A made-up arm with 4 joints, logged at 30 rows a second.
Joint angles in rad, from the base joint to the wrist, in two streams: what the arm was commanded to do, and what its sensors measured. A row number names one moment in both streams.
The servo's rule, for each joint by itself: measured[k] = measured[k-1] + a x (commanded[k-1-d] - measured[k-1]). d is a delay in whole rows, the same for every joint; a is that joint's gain. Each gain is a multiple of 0.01, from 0.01 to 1. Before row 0 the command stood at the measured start. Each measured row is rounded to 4 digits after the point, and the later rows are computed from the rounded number. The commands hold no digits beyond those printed.
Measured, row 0: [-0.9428 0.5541 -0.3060 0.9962]
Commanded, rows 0 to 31: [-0.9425 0.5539 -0.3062 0.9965]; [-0.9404 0.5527 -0.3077 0.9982]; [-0.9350 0.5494 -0.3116 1.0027]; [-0.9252 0.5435 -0.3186 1.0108]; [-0.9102 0.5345 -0.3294 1.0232]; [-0.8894 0.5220 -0.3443 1.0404]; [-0.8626 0.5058 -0.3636 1.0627]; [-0.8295 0.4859 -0.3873 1.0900]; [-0.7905 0.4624 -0.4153 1.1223]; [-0.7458 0.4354 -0.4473 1.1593]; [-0.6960 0.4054 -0.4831 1.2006]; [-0.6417 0.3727 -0.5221 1.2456]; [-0.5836 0.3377 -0.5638 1.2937]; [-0.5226 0.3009 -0.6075 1.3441]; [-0.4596 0.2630 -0.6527 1.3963]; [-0.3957 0.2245 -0.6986 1.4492]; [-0.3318 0.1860 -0.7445 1.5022]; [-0.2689 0.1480 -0.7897 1.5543]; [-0.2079 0.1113 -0.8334 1.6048]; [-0.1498 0.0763 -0.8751 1.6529]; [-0.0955 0.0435 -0.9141 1.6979]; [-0.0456 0.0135 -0.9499 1.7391]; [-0.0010 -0.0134 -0.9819 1.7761]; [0.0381 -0.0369 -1.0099 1.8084]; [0.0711 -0.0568 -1.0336 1.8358]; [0.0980 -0.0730 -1.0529 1.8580]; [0.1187 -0.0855 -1.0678 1.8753]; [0.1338 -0.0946 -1.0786 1.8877]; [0.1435 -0.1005 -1.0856 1.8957]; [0.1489 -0.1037 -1.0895 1.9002]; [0.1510 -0.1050 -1.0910 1.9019]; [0.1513 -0.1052 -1.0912 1.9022]
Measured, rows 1 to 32: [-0.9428 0.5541 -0.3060 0.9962]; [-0.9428 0.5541 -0.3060 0.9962]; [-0.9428 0.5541 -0.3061 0.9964]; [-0.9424 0.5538 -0.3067 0.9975]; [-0.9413 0.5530 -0.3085 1.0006]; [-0.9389 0.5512 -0.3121 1.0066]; [-0.9346 0.5480 -0.3183 1.0164]; [-0.9278 0.5431 -0.3277 1.0306]; [-0.9180 0.5360 -0.3406 1.0495]; [-0.9047 0.5265 -0.3574 1.0734]; [-0.8876 0.5143 -0.3782 1.1023]; [-0.8663 0.4993 -0.4031 1.1359]; [-0.8408 0.4815 -0.4319 1.1741]; [-0.8109 0.4608 -0.4644 1.2163]; [-0.7768 0.4374 -0.5002 1.2620]; [-0.7387 0.4115 -0.5388 1.3104]; [-0.6968 0.3833 -0.5798 1.3611]; [-0.6516 0.3531 -0.6226 1.4131]; [-0.6036 0.3214 -0.6665 1.4657]; [-0.5534 0.2885 -0.7109 1.5180]; [-0.5016 0.2548 -0.7550 1.5692]; [-0.4488 0.2209 -0.7982 1.6186]; [-0.3958 0.1872 -0.8399 1.6654]; [-0.3433 0.1542 -0.8795 1.7089]; [-0.2920 0.1224 -0.9164 1.7485]; [-0.2425 0.0921 -0.9501 1.7838]; [-0.1955 0.0638 -0.9802 1.8145]; [-0.1515 0.0378 -1.0064 1.8402]; [-0.1110 0.0144 -1.0285 1.8609]; [-0.0743 -0.0063 -1.0465 1.8767]; [-0.0416 -0.0242 -1.0606 1.8879]; [-0.0130 -0.0393 -1.0710 1.8952]
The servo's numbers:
d 2
a 0.15 0.19 0.36 0.59

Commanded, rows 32 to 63: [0.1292 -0.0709 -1.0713 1.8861]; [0.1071 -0.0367 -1.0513 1.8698]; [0.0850 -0.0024 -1.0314 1.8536]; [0.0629 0.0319 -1.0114 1.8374]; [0.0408 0.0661 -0.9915 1.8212]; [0.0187 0.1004 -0.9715 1.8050]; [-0.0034 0.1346 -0.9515 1.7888]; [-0.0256 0.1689 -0.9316 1.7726]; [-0.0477 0.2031 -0.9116 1.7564]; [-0.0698 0.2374 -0.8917 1.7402]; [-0.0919 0.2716 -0.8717 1.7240]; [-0.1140 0.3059 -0.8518 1.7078]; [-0.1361 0.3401 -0.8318 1.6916]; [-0.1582 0.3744 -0.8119 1.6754]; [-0.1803 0.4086 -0.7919 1.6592]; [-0.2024 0.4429 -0.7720 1.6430]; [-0.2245 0.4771 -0.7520 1.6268]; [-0.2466 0.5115 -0.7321 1.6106]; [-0.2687 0.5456 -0.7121 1.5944]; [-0.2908 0.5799 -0.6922 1.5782]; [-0.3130 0.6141 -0.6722 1.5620]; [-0.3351 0.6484 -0.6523 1.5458]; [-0.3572 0.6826 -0.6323 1.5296]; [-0.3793 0.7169 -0.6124 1.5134]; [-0.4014 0.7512 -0.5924 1.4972]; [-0.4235 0.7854 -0.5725 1.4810]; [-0.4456 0.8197 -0.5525 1.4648]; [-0.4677 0.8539 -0.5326 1.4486]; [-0.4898 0.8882 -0.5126 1.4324]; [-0.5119 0.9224 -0.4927 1.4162]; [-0.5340 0.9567 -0.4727 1.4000]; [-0.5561 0.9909 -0.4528 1.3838]
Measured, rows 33 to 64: [0.0116 -0.0518 -1.0782 1.8992]; [0.0326 -0.0619 -1.0829 1.9010]; [0.0471 -0.0636 -1.0787 1.8922]; [0.0561 -0.0585 -1.0688 1.8790]; [0.0604 -0.0478 -1.0553 1.8640]; [0.0608 -0.0327 -1.0395 1.8483]; [0.0578 -0.0139 -1.0222 1.8323]; [0.0519 0.0078 -1.0039 1.8162]; [0.0436 0.0319 -0.9850 1.8000]; [0.0332 0.0579 -0.9658 1.7838]; [0.0211 0.0855 -0.9463 1.7676]; [0.0075 0.1144 -0.9266 1.7514]; [-0.0074 0.1443 -0.9068 1.7352]; [-0.0234 0.1750 -0.8870 1.7190]; [-0.0403 0.2064 -0.8671 1.7028]; [-0.0580 0.2383 -0.8472 1.6866]; [-0.0763 0.2707 -0.8273 1.6704]; [-0.0952 0.3034 -0.8074 1.6542]; [-0.1146 0.3364 -0.7875 1.6380]; [-0.1344 0.3697 -0.7676 1.6218]; [-0.1545 0.4031 -0.7476 1.6056]; [-0.1749 0.4367 -0.7277 1.5894]; [-0.1956 0.4704 -0.7077 1.5732]; [-0.2165 0.5042 -0.6878 1.5570]; [-0.2376 0.5381 -0.6678 1.5408]; [-0.2589 0.5721 -0.6479 1.5246]; [-0.2803 0.6061 -0.6279 1.5084]; [-0.3018 0.6402 -0.6080 1.4922]; [-0.3234 0.6743 -0.5880 1.4760]; [-0.3450 0.7084 -0.5681 1.4598]; [-0.3667 0.7426 -0.5481 1.4436]; [-0.3885 0.7768 -0.5282 1.4274]
